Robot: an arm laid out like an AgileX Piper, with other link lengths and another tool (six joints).
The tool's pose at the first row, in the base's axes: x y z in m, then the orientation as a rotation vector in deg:
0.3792, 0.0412, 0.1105, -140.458, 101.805, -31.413
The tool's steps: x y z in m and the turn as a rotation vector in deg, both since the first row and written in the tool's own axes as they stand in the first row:
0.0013, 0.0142, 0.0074, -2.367, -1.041, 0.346
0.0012, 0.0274, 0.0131, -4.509, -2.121, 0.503
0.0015, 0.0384, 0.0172, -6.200, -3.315, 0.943
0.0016, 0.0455, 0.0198, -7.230, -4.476, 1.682
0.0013, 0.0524, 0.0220, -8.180, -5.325, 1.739
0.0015, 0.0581, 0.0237, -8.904, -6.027, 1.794
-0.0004, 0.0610, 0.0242, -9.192, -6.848, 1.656
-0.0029, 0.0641, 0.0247, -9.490, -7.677, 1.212
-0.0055, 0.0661, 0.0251, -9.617, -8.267, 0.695
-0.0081, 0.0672, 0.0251, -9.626, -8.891, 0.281
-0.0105, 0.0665, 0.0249, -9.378, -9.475, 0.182
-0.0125, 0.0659, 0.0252, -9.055, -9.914, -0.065
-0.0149, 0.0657, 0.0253, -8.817, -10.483, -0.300
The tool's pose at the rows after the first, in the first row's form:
0.3690, 0.0341, 0.1003, -141.452, 103.483, -28.195
0.3589, 0.0290, 0.0915, -142.439, 104.746, -25.063
0.3503, 0.0244, 0.0849, -142.779, 105.939, -22.083
0.3447, 0.0216, 0.0807, -142.370, 107.000, -19.648
0.3390, 0.0192, 0.0768, -142.680, 107.353, -17.734
0.3345, 0.0169, 0.0738, -142.880, 107.603, -16.197
0.3315, 0.0176, 0.0721, -142.992, 107.279, -14.887
0.3282, 0.0188, 0.0702, -143.423, 106.609, -13.581
0.3258, 0.0205, 0.0687, -143.884, 105.843, -12.739
0.3241, 0.0226, 0.0678, -144.153, 105.098, -11.948
0.3240, 0.0251, 0.0675, -143.951, 104.557, -11.414
0.3241, 0.0271, 0.0669, -143.897, 103.866, -11.142
0.3237, 0.0294, 0.0663, -143.840, 103.186, -10.631

